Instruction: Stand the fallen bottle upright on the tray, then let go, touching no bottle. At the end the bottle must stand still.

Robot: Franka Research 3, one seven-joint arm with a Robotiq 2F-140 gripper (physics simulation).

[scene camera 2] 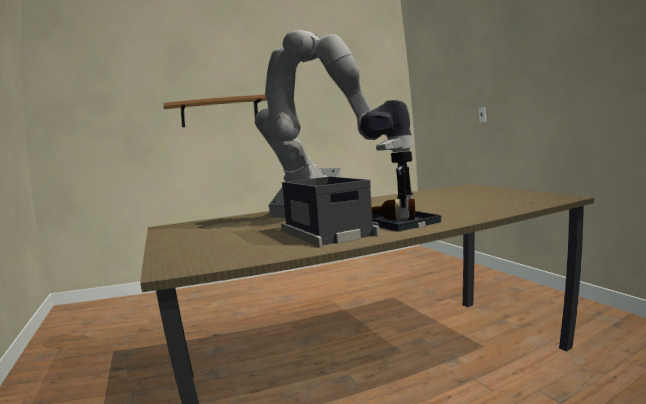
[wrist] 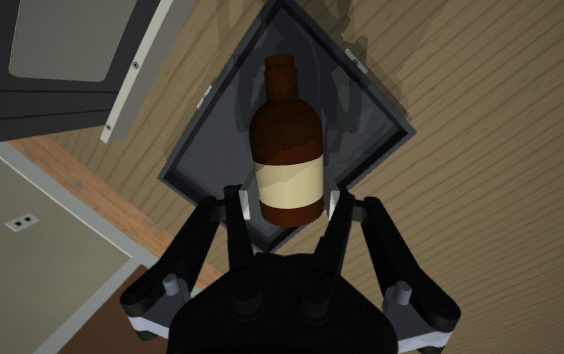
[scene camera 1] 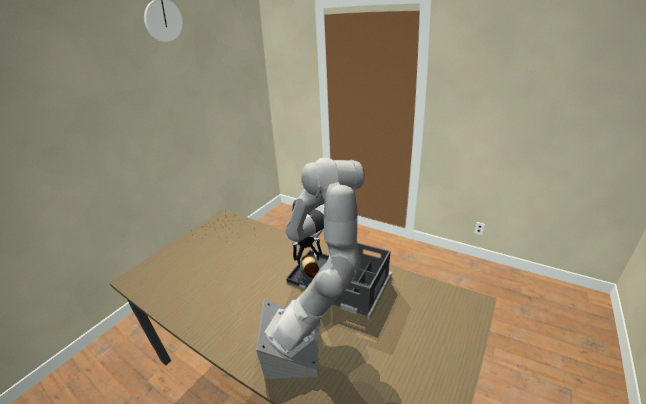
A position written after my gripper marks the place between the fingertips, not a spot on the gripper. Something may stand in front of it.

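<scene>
My gripper is visible to me in scene camera 2 (scene camera 2: 406, 215), and the wrist view gives me the gripper too (wrist: 290, 177). I can also see a brown bottle (wrist: 286, 136).
</scene>
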